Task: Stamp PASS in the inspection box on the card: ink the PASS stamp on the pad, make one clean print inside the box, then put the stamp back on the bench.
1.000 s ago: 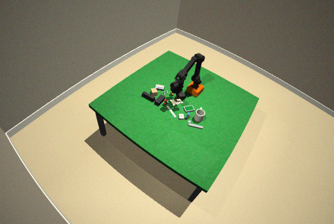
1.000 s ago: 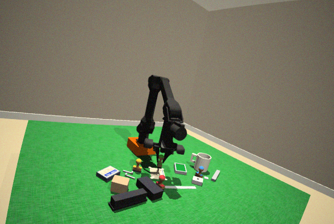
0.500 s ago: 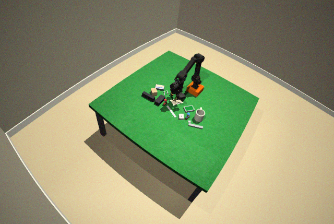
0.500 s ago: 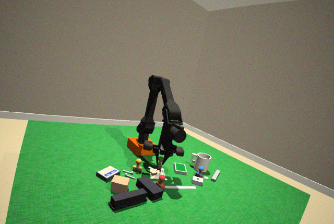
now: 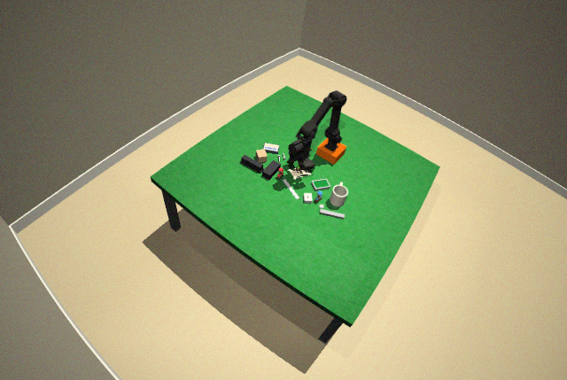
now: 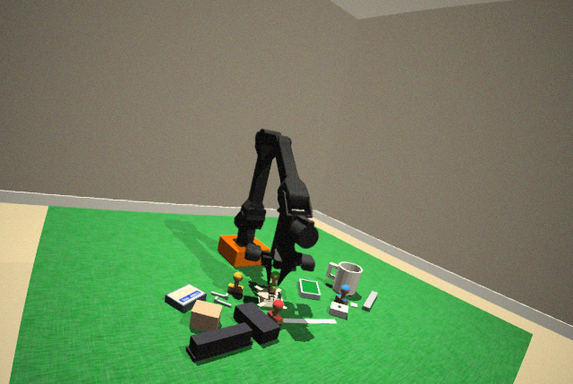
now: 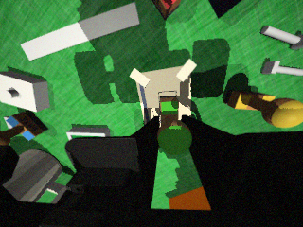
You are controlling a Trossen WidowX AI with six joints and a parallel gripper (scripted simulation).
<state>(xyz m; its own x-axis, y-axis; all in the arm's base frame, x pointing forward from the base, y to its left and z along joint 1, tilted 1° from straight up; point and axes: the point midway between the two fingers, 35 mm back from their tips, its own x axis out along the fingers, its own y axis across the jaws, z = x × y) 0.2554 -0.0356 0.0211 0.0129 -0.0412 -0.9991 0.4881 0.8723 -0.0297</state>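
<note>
Now: gripper tip 50 mm above the cream card. The rest, counted from my gripper tip: red-knobbed stamp (110 mm ahead, 50 mm to the right, 20 mm below); green-knobbed PASS stamp (right at my gripper tip); yellow-knobbed stamp (40 mm behind, 90 mm to the right, 20 mm below).
</note>
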